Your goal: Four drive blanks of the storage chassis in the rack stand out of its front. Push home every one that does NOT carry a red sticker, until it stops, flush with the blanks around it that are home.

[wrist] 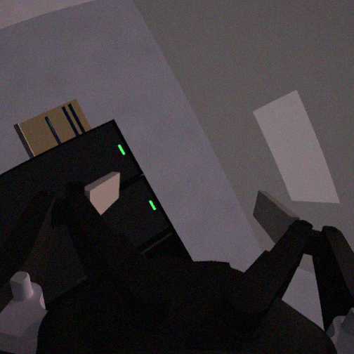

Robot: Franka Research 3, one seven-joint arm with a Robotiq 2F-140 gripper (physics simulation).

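Observation:
My gripper [187, 193] is open, with its pale fingertip pads far apart and nothing between them. Its left fingertip appears over a black, box-shaped unit [85, 155] in the left half of the wrist view; its right fingertip appears over the grey background, past the unit's right edge. The unit has two small green lights near that edge. It is too dark to tell whether it is the rack or the chassis. Drive blanks and a red sticker cannot be made out in this view, and the gripper's dark body hides the lower part.
A tan box [40, 132] with dark stripes shows beyond the black unit's upper edge, at the left. A pale four-sided patch [295, 150] lies on the grey surface at the right. Pale rounded parts show at both lower corners.

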